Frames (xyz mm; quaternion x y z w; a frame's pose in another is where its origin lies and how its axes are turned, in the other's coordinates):
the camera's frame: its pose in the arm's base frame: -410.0 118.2 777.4 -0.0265 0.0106 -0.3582 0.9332
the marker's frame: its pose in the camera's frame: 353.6 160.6 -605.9 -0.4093 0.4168 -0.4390 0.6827
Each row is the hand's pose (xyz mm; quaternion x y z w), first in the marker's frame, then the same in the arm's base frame.
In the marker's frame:
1: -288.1 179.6 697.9 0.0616 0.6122 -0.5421 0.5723
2: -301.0 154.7 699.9 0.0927 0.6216 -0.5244 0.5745
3: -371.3 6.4 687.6 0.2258 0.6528 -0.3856 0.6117
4: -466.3 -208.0 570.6 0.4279 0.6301 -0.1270 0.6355
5: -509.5 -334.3 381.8 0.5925 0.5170 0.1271 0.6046
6: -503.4 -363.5 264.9 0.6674 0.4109 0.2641 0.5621
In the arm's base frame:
1: 704.3 -94.6 252.3 0.0009 -0.4092 0.8192 0.4019
2: 703.1 -84.0 278.3 -0.0286 -0.3987 0.8313 0.3862
3: 672.8 -15.5 424.8 -0.1753 -0.3805 0.8701 0.2597
4: 543.7 123.9 605.3 -0.3854 -0.3150 0.8672 0.0141
5: 362.4 250.4 673.1 0.5300 0.2022 -0.7873 0.2416
6: 252.6 299.5 663.9 0.5784 0.1158 -0.7083 0.3879

